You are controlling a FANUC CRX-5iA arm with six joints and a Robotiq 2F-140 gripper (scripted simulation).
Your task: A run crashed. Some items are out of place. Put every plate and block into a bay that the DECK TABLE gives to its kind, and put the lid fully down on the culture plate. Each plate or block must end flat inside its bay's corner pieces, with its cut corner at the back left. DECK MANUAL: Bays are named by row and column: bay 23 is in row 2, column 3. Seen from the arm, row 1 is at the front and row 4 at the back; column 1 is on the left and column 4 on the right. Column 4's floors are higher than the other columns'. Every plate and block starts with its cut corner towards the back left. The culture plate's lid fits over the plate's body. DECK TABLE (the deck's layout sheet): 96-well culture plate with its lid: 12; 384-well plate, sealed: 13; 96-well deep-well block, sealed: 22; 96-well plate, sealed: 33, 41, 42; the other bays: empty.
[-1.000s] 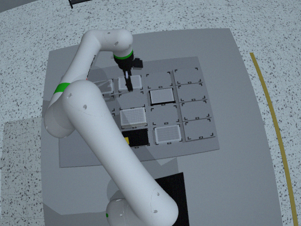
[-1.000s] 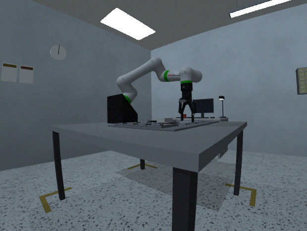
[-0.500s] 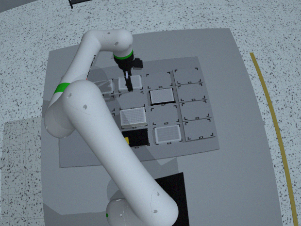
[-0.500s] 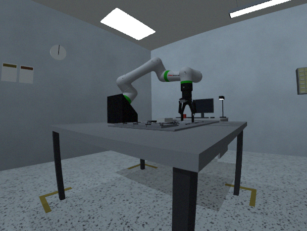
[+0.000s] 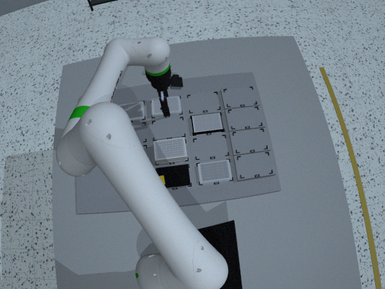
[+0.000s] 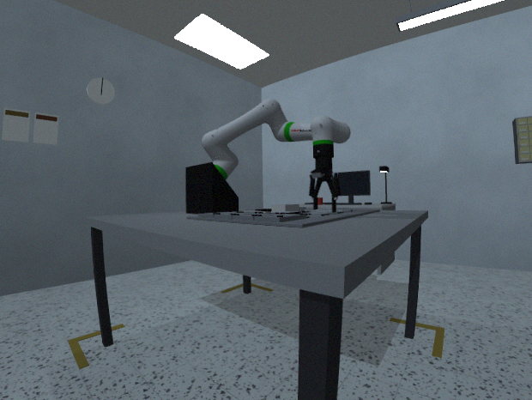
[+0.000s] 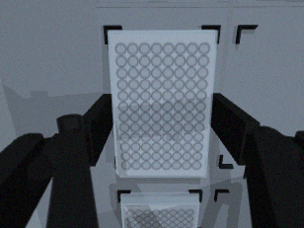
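Now: hand 2 cm above the 96-well plate. The rest, counted from my hand: white plate 2 cm behind, 16 cm to the left, 3 cm below; deep-well block 21 cm behind, 2 cm to the right, 1 cm below; dark-sided plate 9 cm behind, 18 cm to the right, 3 cm below.
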